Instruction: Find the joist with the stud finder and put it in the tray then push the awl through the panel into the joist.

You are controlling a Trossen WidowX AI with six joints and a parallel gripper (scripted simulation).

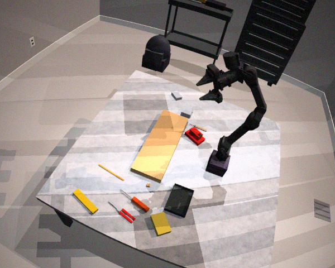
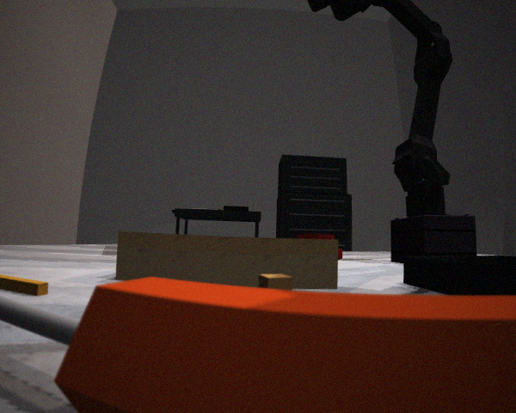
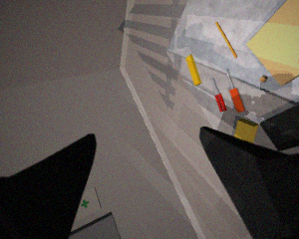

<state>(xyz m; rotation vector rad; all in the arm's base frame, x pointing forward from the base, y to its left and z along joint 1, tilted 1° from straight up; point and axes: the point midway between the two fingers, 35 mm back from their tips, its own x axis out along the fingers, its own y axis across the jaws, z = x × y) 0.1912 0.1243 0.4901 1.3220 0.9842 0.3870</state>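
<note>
Right now my gripper tip is 2 cm past the stud finder, 27 cm to the left of it and 51 cm above it. From my gripper tip the other things lie so: yellow block: 11 cm behind, 36 cm to the left, 54 cm below; small tan cube: 6 cm ahead, 19 cm to the left, 55 cm below; dark flat tray: 13 cm behind, 18 cm to the left, 55 cm below.
</note>
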